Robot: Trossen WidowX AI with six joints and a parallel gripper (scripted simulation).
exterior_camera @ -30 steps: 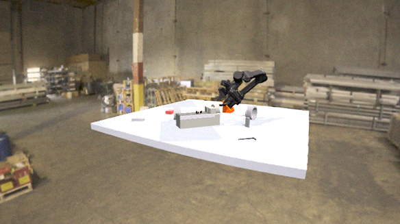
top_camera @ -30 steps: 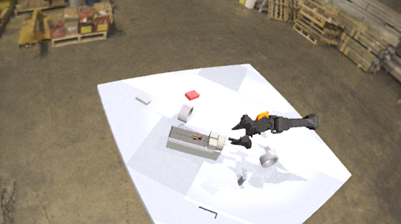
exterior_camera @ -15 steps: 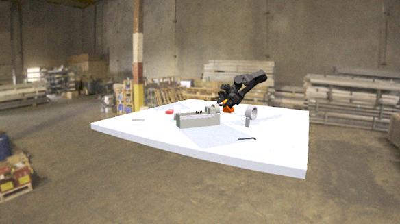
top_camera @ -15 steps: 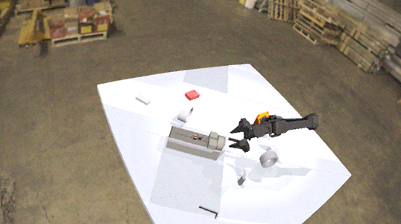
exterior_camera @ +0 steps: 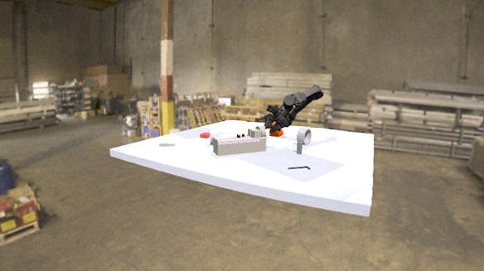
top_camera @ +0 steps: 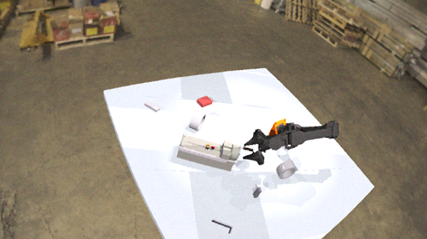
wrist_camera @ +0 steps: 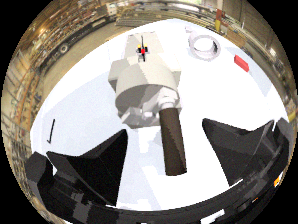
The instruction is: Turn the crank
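My gripper tip is now 110 mm short of the red pointer, 90 mm to the left of it and 10 mm above it. The rest, counted from my gripper tip: hex key (290 mm ahead, 240 mm to the left, 90 mm below); dark crank handle (20 mm above, 10 mm to the left, 10 mm behind); small clip (180 mm to the left, 60 mm below, 50 mm ahead).
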